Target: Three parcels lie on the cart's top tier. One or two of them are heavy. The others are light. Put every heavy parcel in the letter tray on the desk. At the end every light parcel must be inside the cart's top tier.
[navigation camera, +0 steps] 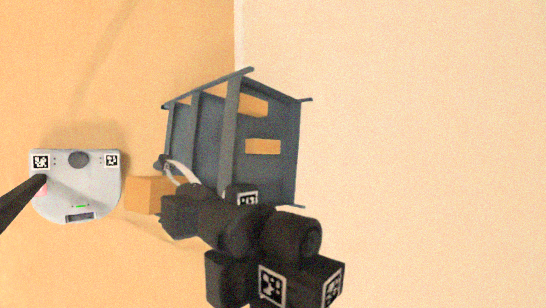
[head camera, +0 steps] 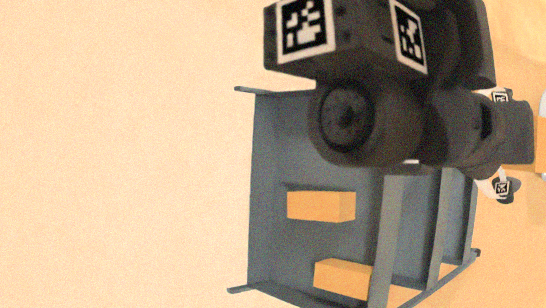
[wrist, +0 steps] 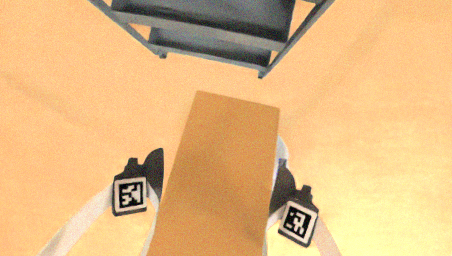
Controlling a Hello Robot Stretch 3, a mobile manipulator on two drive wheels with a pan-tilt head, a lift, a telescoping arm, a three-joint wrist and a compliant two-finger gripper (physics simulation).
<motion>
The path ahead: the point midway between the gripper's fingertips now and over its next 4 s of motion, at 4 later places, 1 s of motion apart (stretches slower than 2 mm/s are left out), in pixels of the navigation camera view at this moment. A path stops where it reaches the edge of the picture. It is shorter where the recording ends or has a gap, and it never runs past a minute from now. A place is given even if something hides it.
The gripper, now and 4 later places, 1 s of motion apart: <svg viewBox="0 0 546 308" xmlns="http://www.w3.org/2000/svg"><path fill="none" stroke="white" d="M160 187L158 156L132 117L82 95L18 105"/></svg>
</motion>
